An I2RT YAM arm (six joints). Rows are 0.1 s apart.
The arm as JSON. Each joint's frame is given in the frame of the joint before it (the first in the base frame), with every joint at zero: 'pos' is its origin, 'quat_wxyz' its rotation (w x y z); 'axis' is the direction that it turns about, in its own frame. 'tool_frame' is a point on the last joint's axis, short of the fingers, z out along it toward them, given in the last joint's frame.
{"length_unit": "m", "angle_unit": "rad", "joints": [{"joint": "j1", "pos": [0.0, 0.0, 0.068], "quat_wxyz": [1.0, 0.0, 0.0, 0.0], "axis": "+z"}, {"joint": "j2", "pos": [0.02, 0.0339, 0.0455], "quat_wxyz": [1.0, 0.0, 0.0, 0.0], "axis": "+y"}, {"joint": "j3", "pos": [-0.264, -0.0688, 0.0], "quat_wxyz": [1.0, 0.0, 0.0, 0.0], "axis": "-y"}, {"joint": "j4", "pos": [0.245, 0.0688, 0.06], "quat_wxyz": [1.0, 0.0, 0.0, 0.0], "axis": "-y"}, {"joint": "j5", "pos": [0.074, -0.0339, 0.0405], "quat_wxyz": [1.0, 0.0, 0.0, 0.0], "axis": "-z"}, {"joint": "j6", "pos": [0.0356, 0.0, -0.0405], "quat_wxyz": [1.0, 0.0, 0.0, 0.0], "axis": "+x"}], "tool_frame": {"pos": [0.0, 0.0, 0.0], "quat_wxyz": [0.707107, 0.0, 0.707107, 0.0]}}
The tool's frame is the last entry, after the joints.
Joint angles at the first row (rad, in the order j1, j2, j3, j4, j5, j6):
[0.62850, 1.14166, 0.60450, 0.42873, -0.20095, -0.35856]
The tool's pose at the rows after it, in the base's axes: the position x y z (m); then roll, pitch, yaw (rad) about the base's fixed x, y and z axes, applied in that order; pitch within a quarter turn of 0, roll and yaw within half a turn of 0:
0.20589 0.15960 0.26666 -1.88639 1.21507 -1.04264
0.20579 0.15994 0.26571 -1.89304 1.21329 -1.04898
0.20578 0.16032 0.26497 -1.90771 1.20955 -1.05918
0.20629 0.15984 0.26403 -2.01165 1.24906 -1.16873
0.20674 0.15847 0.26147 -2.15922 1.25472 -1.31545
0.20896 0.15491 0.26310 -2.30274 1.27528 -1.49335
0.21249 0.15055 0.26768 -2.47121 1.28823 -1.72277
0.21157 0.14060 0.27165 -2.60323 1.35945 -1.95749
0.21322 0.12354 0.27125 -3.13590 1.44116 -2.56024
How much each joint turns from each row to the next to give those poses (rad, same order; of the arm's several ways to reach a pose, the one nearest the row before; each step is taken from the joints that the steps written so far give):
[0.00504, 0.00538, -0.00159, 0.00509, 0.01046, -0.00192]
[0.00152, 0.00173, -0.00175, 0.00072, 0.00178, -0.00135]
[0.00089, 0.00164, 0.00062, -0.00519, -0.00226, -0.00344]
[-0.00216, 0.00006, 0.00444, -0.02288, 0.00357, 0.04666]
[-0.00553, -0.00148, 0.00589, -0.04618, -0.00197, 0.01942]
[-0.01337, -0.00585, 0.01344, -0.04145, 0.02017, 0.04258]
[-0.01570, -0.00599, 0.02591, -0.05521, 0.04288, 0.04971]
[-0.02052, -0.03525, -0.02010, 0.02553, 0.07014, 0.08704]
[-0.06197, -0.03457, -0.04154, 0.05850, -0.00224, 0.11149]

